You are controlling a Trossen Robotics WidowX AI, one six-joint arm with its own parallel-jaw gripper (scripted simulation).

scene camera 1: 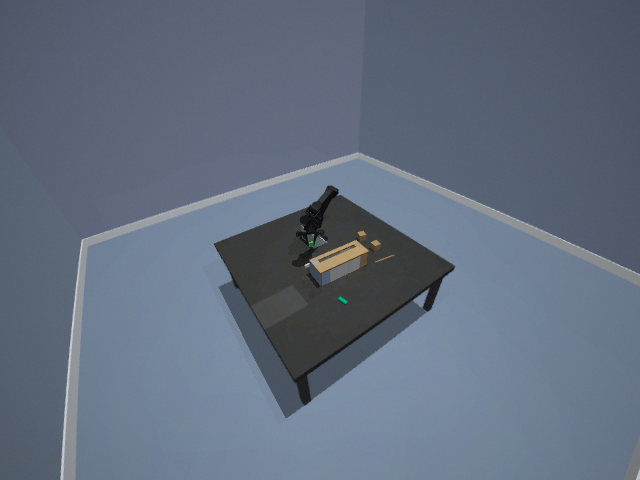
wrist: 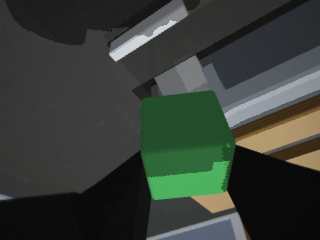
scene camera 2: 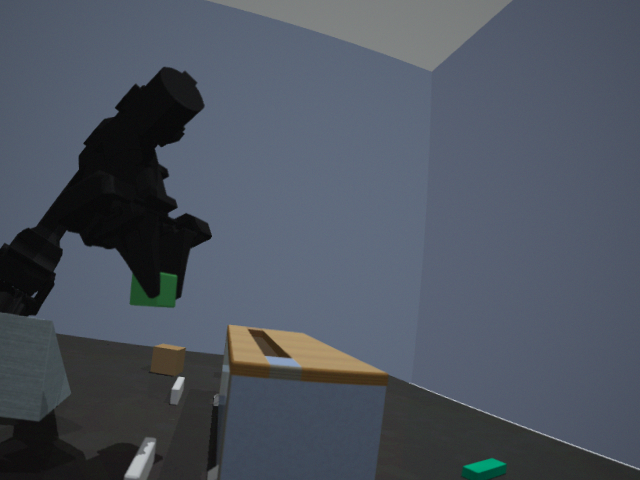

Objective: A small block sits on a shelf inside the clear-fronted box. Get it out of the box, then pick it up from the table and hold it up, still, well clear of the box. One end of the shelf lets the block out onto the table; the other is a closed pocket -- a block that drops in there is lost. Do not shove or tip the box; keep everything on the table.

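Note:
You'd find the gripper (scene camera 2: pixel 166 298) in that scene camera, and it's there in the wrist view too (wrist: pixel 182 153). There's a green block (scene camera 2: pixel 168 283), which the wrist view also has (wrist: pixel 187 148). And there's a box (scene camera 2: pixel 285 398); scene camera 1 shows it (scene camera 1: pixel 330 266), and so does the wrist view (wrist: pixel 259 80).

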